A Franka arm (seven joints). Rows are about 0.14 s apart.
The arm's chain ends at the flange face. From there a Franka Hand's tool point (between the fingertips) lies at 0.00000 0.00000 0.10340 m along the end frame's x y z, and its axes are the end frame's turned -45 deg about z.
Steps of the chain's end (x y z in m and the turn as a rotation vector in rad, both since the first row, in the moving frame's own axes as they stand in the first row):
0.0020, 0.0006, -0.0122, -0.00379, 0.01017, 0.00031
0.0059, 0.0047, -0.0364, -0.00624, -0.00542, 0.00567
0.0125, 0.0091, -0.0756, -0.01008, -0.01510, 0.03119
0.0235, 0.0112, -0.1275, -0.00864, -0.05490, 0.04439
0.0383, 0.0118, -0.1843, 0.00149, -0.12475, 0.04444
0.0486, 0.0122, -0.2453, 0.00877, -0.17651, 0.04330
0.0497, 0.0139, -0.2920, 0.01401, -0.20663, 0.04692
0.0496, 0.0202, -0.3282, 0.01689, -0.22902, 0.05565
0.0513, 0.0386, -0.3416, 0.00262, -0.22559, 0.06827
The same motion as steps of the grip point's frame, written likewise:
0.0015, 0.0029, -0.0122, -0.00987, 0.00451, 0.00031
0.0000, 0.0076, -0.0364, -0.00058, -0.00824, 0.00567
0.0006, 0.0149, -0.0756, 0.00355, -0.01780, 0.03119
0.0041, 0.0211, -0.1277, 0.03271, -0.04493, 0.04439
0.0100, 0.0260, -0.1851, 0.08927, -0.08716, 0.04444
0.0138, 0.0293, -0.2469, 0.13101, -0.11861, 0.04330
0.0117, 0.0286, -0.2942, 0.15602, -0.13620, 0.04692
0.0059, 0.0311, -0.3309, 0.17388, -0.15000, 0.05565
-0.0066, 0.0465, -0.3442, 0.16137, -0.15766, 0.06827

